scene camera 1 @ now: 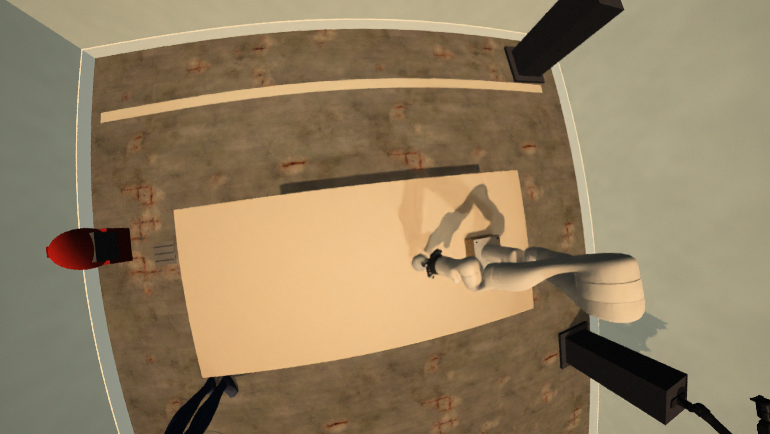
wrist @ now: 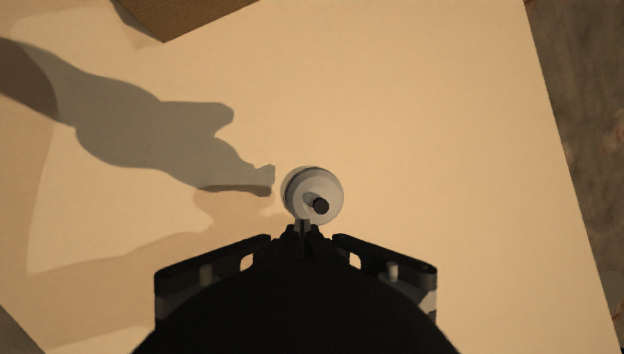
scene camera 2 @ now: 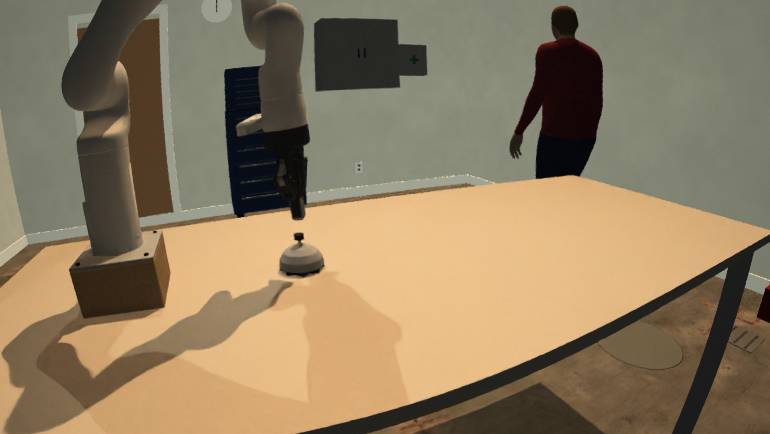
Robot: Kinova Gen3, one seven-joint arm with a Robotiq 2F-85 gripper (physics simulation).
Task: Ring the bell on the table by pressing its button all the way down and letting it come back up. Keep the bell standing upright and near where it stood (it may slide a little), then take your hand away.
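Places are measured from the arm's base along level axes (x ahead, y left, z up), in metres.
Where they show: gripper, fingertip midpoint: [scene camera 1: 425,261] [wrist: 302,229] [scene camera 2: 299,218]; arm's base, link origin: [scene camera 1: 488,253] [scene camera 2: 119,246].
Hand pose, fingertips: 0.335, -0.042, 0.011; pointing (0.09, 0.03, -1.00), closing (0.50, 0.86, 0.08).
Note:
Each offset is from my fingertips to the top centre of the thing, as dx, dy, dz. Level surfaces: height alone.
A grey domed bell {+0.002, +0.027, -0.035} [scene camera 1: 417,262] [scene camera 2: 301,259] [wrist: 306,192] stands upright on the table {dz -0.101} [scene camera 1: 296,280] [scene camera 2: 485,258] [wrist: 425,125]. Its black button {+0.002, +0.027, -0.035} [scene camera 2: 298,236] [wrist: 320,206] stands up on a thin stem above the dome. My gripper [scene camera 2: 298,217] [wrist: 302,229] is shut and empty and points down. Its fingertips hang a little above the button in the scene camera 2 view, with a gap between them. In the wrist view the fingertips show at the bell's lower rim, and the button shows just beyond them, a little to the right. In the scene camera 1 view the arm hides the fingertips.
The arm's wooden base block [scene camera 1: 470,247] [scene camera 2: 126,288] [wrist: 190,17] stands on the table near the bell. The arm's shadow falls beside the bell. A person in a red top [scene camera 2: 569,88] stands beyond the table. Dark pillars [scene camera 1: 563,40] [scene camera 1: 622,372] stand past the table's end.

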